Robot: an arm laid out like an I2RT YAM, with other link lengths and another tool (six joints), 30 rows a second.
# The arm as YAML. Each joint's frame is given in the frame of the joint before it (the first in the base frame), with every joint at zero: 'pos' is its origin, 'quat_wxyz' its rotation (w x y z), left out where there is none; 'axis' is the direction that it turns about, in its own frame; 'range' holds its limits. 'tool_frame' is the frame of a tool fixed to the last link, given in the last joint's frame.
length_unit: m
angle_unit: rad
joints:
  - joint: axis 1
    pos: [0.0, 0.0, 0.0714]
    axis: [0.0, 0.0, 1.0]
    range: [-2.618, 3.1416]
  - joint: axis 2
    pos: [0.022, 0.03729, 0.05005]
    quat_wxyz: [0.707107, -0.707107, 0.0, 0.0]
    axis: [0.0, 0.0, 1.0]
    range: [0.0, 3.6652]
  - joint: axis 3
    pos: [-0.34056, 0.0, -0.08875]
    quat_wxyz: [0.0, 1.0, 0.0, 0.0]
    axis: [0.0, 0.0, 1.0]
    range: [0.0, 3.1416]
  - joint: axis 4
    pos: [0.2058, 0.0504, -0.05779]
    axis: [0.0, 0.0, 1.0]
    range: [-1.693, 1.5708]
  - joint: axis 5
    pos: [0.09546, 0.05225, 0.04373]
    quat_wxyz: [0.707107, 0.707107, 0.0, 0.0]
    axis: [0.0, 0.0, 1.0]
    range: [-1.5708, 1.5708]
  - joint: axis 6
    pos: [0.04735, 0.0, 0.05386]
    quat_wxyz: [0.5, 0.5, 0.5, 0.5]
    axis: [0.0, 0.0, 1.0]
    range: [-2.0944, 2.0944]
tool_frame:
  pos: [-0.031, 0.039, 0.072]
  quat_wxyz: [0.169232, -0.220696, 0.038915, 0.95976]
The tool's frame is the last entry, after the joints.
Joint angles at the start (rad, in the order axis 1, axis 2, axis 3, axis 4, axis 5, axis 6): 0.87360 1.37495 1.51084 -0.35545 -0.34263 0.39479
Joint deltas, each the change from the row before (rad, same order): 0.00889 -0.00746 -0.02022 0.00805 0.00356 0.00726; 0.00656 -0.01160 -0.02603 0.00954 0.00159 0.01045; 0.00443 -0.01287 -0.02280 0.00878 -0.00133 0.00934; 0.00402 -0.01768 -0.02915 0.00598 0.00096 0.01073; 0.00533 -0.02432 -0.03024 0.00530 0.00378 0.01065; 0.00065 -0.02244 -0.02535 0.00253 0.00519 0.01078; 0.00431 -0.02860 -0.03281 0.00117 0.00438 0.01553; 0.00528 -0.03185 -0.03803 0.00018 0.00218 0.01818; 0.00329 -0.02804 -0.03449 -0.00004 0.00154 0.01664; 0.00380 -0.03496 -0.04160 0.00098 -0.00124 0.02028; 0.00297 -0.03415 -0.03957 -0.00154 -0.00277 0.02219; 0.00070 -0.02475 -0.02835 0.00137 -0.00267 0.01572; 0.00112 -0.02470 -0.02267 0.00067 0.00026 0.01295; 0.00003 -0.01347 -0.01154 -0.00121 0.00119 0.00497; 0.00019 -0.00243 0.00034 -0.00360 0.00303 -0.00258
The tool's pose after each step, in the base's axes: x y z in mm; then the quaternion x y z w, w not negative. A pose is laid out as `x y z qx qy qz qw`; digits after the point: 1 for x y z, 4 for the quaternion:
178.7 285.8 462.5 -0.0364 -0.7521 -0.6497 0.1045
174.8 284.7 458.4 -0.0394 -0.7517 -0.6491 0.1101
171.0 282.8 455.7 -0.0410 -0.7504 -0.6496 0.1150
166.4 279.4 451.4 -0.0450 -0.7500 -0.6488 0.1201
160.5 274.5 448.4 -0.0483 -0.7487 -0.6495 0.1235
156.4 269.1 446.0 -0.0537 -0.7472 -0.6506 0.1248
149.9 262.8 442.3 -0.0598 -0.7455 -0.6511 0.1295
142.3 255.7 437.2 -0.0667 -0.7439 -0.6507 0.1367
136.0 249.4 432.0 -0.0736 -0.7426 -0.6501 0.1430
128.1 241.5 426.0 -0.0807 -0.7403 -0.6500 0.1515
120.3 233.7 419.8 -0.0887 -0.7379 -0.6495 0.1609
115.2 228.0 415.7 -0.0940 -0.7354 -0.6500 0.1669
110.4 222.4 413.3 -0.0977 -0.7325 -0.6518 0.1702
108.1 219.3 411.8 -0.0997 -0.7315 -0.6525 0.1709
107.9 218.5 411.6 -0.0998 -0.7322 -0.6521 0.1692

